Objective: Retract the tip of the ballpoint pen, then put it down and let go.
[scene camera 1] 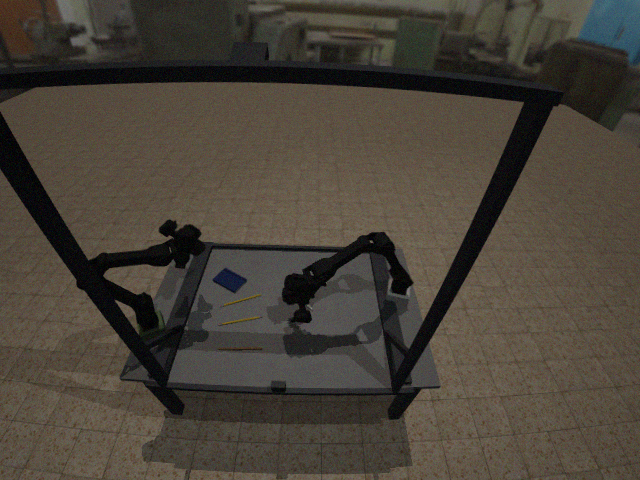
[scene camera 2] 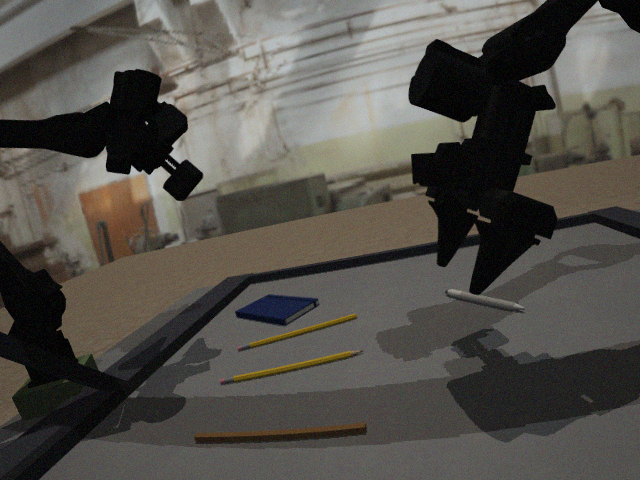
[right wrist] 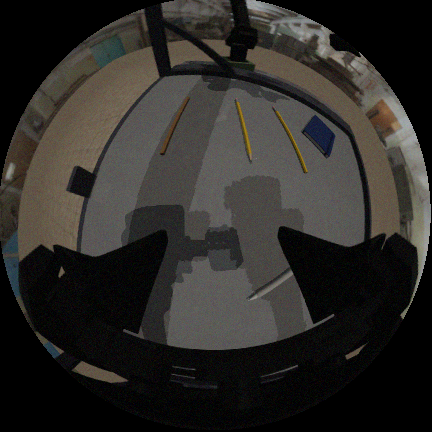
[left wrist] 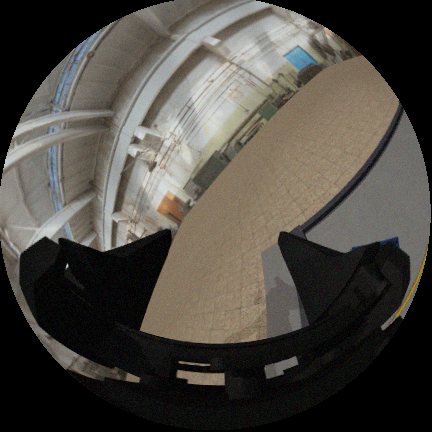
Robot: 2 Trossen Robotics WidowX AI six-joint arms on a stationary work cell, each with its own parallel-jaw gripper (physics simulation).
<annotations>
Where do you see a dark raised rim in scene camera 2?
At 49, 440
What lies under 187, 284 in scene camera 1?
A dark raised rim.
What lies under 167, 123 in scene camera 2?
My left gripper.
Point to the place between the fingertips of my right gripper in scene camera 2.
At 456, 278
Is my left gripper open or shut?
Open.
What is my left gripper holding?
Nothing.
</annotations>
